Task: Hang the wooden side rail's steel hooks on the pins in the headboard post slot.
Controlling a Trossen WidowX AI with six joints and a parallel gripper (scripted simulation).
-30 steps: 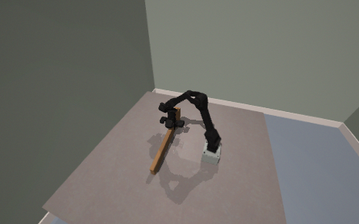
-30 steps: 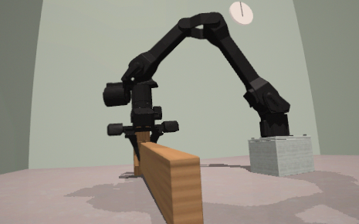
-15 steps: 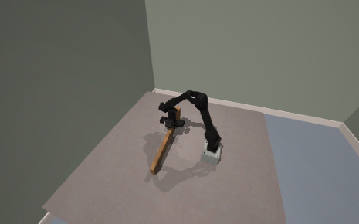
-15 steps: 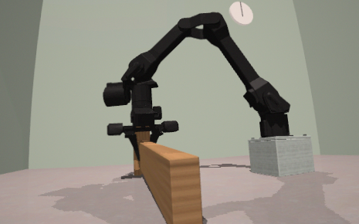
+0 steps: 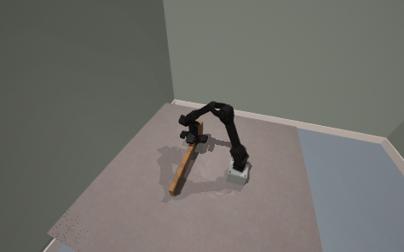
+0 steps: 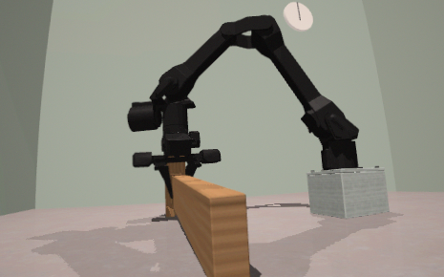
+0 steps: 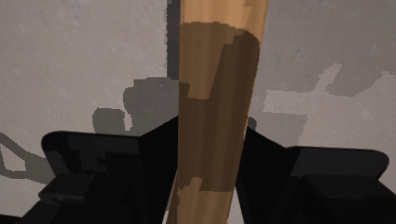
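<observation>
Now: gripper tip 20 mm short of the headboard post, 100 mm to the left of it and 40 mm below it.
</observation>
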